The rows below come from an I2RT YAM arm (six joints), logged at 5 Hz.
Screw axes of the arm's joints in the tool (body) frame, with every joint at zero. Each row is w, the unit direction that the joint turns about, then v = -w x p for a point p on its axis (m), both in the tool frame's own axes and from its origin. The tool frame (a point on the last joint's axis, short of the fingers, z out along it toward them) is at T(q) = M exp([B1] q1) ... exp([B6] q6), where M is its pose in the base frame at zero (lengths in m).
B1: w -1 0 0 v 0 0.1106 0
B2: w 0 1 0 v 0.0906 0 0.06
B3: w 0 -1 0 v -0.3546 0 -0.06
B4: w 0 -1 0 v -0.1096 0 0
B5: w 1 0 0 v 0 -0.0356 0
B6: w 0 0 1 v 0 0 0
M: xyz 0.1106 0 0.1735 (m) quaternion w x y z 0.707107 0 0.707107 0
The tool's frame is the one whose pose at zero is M.
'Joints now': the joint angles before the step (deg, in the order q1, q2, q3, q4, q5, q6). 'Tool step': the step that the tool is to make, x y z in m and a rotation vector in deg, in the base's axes. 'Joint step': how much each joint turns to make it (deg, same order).
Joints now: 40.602, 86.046, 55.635, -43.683, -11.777, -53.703
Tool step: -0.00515, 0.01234, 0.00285, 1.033, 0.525, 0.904
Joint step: 2.547, 0.614, 1.139, 0.178, -0.615, 1.933
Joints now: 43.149, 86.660, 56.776, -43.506, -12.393, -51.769
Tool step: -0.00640, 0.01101, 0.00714, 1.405, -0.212, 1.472
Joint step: 2.464, -0.174, 1.317, -0.087, -0.522, 1.231
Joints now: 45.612, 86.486, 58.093, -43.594, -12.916, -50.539
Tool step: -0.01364, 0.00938, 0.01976, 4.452, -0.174, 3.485
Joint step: 2.989, -2.631, 1.584, -0.703, -2.899, 0.530
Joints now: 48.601, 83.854, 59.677, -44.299, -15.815, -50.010
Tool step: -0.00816, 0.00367, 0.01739, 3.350, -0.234, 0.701
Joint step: 1.583, -2.202, 1.492, -0.523, -1.496, 1.666
